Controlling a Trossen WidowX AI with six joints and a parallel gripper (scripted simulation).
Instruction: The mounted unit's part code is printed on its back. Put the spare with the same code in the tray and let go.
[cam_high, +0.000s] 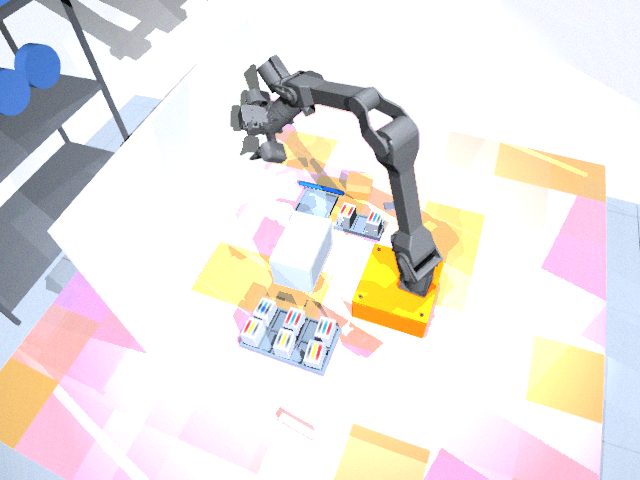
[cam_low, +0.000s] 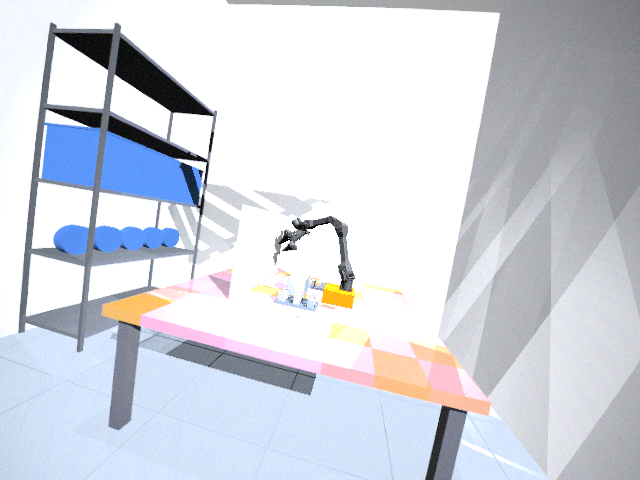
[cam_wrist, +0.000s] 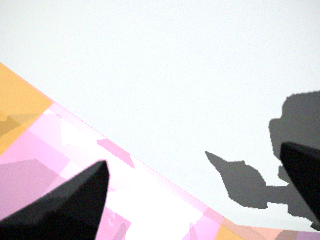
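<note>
My gripper tip is 35 cm to the right of the spare block, 29 cm past it and 19 cm above it. The rest, counted from my gripper tip: white mounted unit (21 cm behind, 18 cm below, 13 cm to the left); white upright panel (16 cm to the left, 4 cm ahead); shallow grey tray (22 cm below, 15 cm behind, 5 cm to the right).
</note>
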